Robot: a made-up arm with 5 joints.
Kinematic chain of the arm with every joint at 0, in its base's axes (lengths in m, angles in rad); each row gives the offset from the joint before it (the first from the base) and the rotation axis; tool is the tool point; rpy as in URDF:
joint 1: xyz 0 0 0.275 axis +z
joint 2: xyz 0 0 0 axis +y
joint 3: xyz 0.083 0 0.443 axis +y
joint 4: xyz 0.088 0 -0.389 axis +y
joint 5: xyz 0.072 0 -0.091 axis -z
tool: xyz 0 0 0 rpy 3.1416 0 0
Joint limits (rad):
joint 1: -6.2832..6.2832
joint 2: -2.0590..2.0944
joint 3: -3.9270..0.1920
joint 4: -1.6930..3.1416
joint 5: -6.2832..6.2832
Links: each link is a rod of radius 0.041 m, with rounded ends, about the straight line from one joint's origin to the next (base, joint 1, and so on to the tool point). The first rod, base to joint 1, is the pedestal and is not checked.
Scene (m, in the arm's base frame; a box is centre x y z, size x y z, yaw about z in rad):
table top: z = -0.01
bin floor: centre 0.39 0.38 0 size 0.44 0.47 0.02 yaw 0.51
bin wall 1: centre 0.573 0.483 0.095 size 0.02 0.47 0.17 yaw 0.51
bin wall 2: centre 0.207 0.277 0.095 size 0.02 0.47 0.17 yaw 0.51
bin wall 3: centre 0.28 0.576 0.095 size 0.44 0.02 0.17 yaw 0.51
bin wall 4: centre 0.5 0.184 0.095 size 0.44 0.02 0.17 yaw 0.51
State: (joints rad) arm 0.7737 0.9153 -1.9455 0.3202 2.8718
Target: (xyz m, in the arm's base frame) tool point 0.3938 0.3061 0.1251
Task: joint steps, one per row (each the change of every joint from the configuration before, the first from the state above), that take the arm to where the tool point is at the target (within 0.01 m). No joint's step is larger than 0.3 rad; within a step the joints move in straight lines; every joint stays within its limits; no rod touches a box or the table.
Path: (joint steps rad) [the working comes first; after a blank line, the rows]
Joints at the target: 0.6607 0.5724 -0.7674 0.6266 2.8718
Straight joint move there: touches bin wall 1.

1: 0.1079 -0.1779 0.1397 0.1382 0.0396
2: 0.1078 -0.1779 0.1397 0.1383 0.0397
3: -0.0821 0.0032 0.2247 0.0075 -0.0199
4: -0.0822 0.0033 0.2247 0.0075 -0.0198
5: -0.0822 0.0032 0.2246 0.0075 -0.0198
6: -0.0822 0.0032 0.2247 0.0074 -0.0198

